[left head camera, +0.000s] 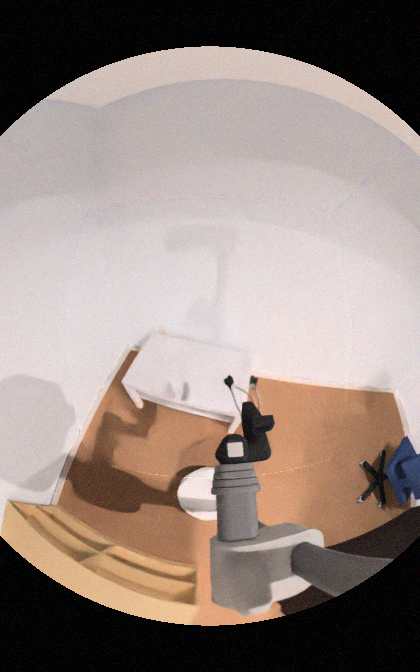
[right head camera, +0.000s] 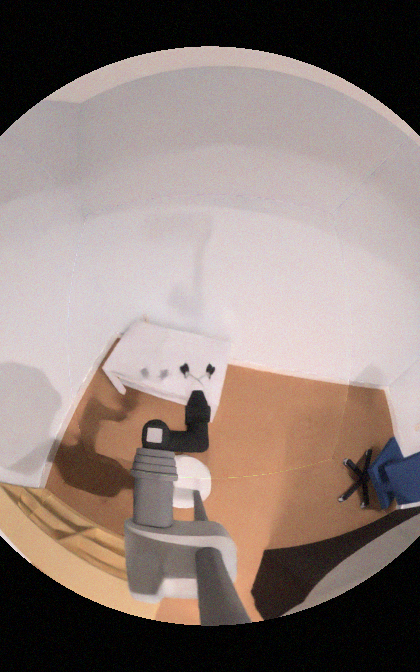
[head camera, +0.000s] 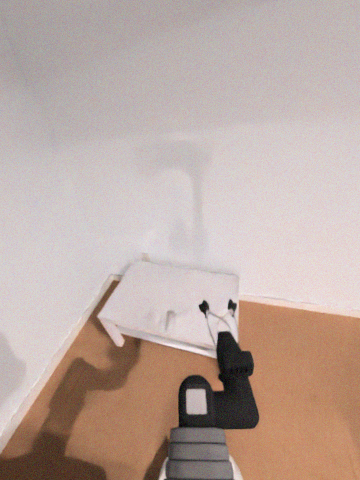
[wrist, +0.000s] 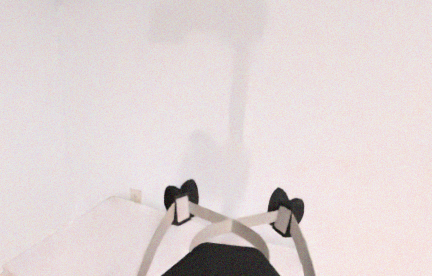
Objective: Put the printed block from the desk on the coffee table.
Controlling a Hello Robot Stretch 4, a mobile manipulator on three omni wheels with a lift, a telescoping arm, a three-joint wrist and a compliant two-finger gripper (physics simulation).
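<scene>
The coffee table is low and white and stands near the corner of two walls. My gripper is open, with its black fingertips apart and no object between them. In the head camera view it overlaps the right part of the coffee table; its height over the top is hard to tell. Faint grey marks on the table top look like fingertip shadows. The printed block does not show in any view, and I cannot identify the desk surface.
A blue swivel chair stands at the right. A dark brown piece of furniture is at the lower right. A light wooden shelf unit is at the lower left. White walls stand behind and left of the table.
</scene>
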